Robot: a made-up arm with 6 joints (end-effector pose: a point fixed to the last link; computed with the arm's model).
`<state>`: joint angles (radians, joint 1 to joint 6).
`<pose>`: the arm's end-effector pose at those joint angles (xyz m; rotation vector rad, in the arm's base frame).
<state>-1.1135 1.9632 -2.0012 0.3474 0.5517 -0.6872</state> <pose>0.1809 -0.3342 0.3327 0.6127 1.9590 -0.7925</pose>
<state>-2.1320 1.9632 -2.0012 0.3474 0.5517 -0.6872</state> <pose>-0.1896 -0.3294 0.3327 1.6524 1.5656 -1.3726</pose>
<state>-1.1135 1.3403 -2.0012 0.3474 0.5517 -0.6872</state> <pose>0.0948 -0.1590 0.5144 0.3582 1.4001 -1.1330</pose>
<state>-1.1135 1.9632 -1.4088 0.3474 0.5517 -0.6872</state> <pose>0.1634 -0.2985 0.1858 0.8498 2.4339 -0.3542</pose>
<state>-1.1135 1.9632 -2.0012 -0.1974 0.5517 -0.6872</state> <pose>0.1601 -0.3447 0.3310 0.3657 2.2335 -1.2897</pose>
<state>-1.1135 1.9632 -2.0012 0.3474 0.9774 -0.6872</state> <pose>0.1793 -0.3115 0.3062 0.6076 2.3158 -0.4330</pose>
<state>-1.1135 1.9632 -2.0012 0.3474 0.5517 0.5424</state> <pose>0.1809 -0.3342 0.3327 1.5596 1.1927 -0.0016</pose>
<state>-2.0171 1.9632 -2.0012 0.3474 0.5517 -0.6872</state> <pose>-0.1505 -0.3489 0.3327 1.5371 1.6338 -1.3133</pose>
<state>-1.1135 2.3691 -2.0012 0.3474 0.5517 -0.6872</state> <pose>0.2043 -0.3817 0.1655 0.7761 2.2918 -0.5051</pose>
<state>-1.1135 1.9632 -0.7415 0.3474 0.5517 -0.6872</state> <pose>0.1046 -0.1790 0.0788 1.1005 2.8656 0.2944</pose>
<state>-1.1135 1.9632 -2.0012 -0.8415 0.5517 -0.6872</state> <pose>0.1379 -0.3537 0.3445 -0.0317 2.4450 -1.9131</pose>
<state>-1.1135 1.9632 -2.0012 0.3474 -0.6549 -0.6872</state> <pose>0.1453 -0.3342 0.4197 0.5189 0.7758 -1.5075</pose>
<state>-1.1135 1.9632 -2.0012 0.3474 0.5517 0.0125</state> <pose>0.1809 -0.3342 0.3327 1.2028 1.5725 -0.3480</pose>
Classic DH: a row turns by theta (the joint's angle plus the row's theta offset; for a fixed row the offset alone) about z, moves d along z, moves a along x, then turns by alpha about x. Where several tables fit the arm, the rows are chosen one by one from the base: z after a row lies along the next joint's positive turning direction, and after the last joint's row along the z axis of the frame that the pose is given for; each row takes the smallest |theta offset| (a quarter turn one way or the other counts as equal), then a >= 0, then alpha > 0; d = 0 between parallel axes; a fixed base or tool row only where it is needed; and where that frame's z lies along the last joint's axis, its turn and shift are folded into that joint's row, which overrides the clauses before.
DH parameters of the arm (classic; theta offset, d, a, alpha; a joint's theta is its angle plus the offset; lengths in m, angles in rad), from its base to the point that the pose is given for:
joint 1: 0 0.1204 0 -1.5708
joint 2: 0.1359 0 -0.2362 0
joint 3: 1.3477 0 -0.0166 1.5708
joint 4: 0 0.1892 0 -1.5708
joint 5: 0 0 0.0001 1.5708
joint 6: 0 0.0828 0 0

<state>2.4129 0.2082 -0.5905 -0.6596 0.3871 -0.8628</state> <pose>-0.0009 0.0266 0.3131 -1.4023 -0.3460 0.5998</pose>
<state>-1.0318 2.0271 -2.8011 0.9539 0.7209 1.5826</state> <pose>0.1959 -0.2406 0.4972 1.3466 0.3699 1.4960</pose>
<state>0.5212 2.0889 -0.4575 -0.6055 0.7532 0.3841</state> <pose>0.1204 0.0319 0.0576 0.9129 -2.3654 0.6795</pose>
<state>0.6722 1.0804 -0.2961 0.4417 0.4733 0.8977</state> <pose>0.0746 0.0801 0.1597 0.8506 2.8510 0.7160</pose>
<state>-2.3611 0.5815 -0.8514 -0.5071 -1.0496 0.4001</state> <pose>0.0172 -0.0320 0.4306 0.0866 0.5888 -2.1301</pose>
